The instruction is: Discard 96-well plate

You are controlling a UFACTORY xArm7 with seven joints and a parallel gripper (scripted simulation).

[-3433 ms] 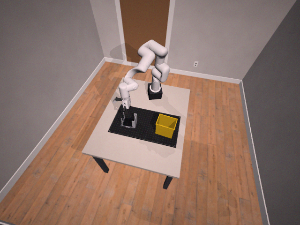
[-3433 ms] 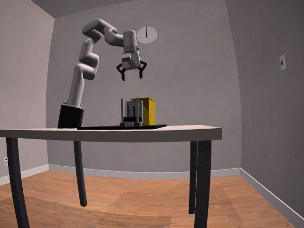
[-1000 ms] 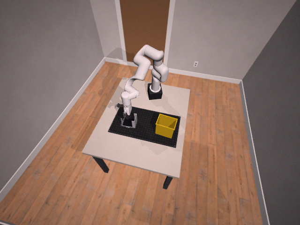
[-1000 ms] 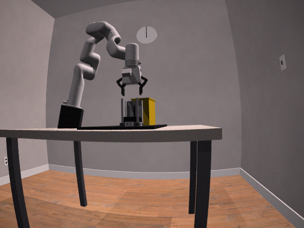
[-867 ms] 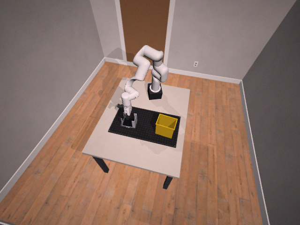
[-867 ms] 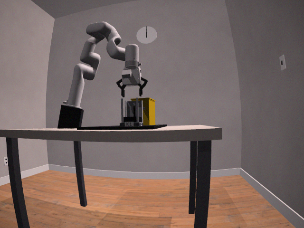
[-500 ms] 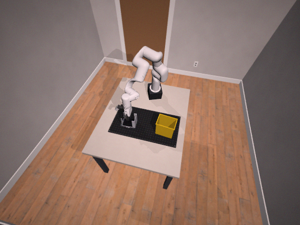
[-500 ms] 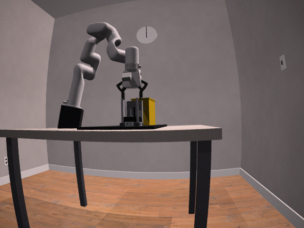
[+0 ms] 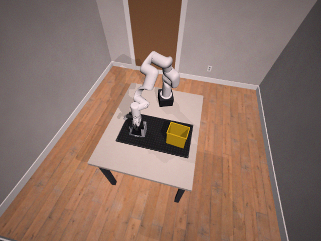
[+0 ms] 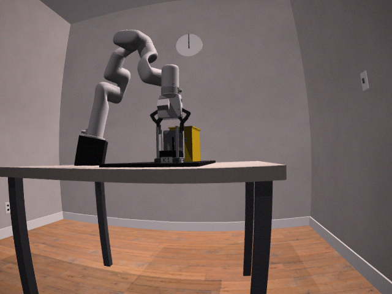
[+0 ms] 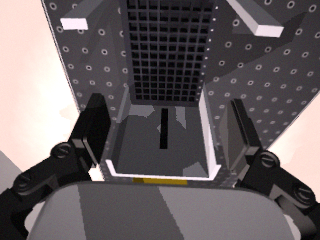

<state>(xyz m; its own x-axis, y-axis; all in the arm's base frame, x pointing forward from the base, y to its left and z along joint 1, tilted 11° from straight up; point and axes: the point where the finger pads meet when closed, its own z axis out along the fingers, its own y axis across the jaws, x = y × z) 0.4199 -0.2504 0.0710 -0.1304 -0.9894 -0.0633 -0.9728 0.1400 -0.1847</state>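
Now: the black 96-well plate 9 cm below my hand. Round my hand: rack label K1: 12 cm below, 9 cm to the right, 1 cm behind; then yellow bin W1: 37 cm to the left, 6 cm ahead, 4 cm below.
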